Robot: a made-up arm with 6 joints.
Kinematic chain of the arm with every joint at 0, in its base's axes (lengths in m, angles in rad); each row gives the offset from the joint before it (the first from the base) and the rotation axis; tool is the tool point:
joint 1: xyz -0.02 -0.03 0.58 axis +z
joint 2: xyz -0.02 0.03 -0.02 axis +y
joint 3: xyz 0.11 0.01 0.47 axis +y
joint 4: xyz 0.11 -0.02 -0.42 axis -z
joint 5: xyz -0.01 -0.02 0 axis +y
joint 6: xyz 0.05 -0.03 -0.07 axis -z
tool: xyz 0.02 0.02 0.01
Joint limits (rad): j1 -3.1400..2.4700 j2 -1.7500..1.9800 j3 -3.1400..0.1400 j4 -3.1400..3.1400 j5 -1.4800..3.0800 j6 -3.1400..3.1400
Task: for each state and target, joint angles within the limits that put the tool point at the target. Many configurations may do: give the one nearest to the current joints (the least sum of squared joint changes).
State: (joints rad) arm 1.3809 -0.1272 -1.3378 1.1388 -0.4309 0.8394
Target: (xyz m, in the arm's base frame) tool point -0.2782 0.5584 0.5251
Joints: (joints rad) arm 2.1019 0.6113 -1.1057 1.1832 -0.2860 0.8369
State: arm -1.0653 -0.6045 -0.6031 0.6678 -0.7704 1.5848
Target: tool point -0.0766 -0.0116 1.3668
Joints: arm -1.2763 -0.7885 -1.3795 0.0205 -0.6541 1.4353
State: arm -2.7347 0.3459 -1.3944 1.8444 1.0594 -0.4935
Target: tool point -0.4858 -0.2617 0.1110
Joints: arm -2.7858 1.2194 -1.1458 1.8342 1.0166 -0.4579
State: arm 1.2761 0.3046 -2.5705 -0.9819 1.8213 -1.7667
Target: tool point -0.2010 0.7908 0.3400
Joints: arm 1.8579 1.3092 -2.1170 -0.8972 1.7751 -1.7289
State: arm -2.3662 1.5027 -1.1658 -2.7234 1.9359 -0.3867
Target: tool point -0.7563 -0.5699 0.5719
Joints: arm -2.5182 0.9966 -1.8531 -2.7363 1.8920 -0.3202
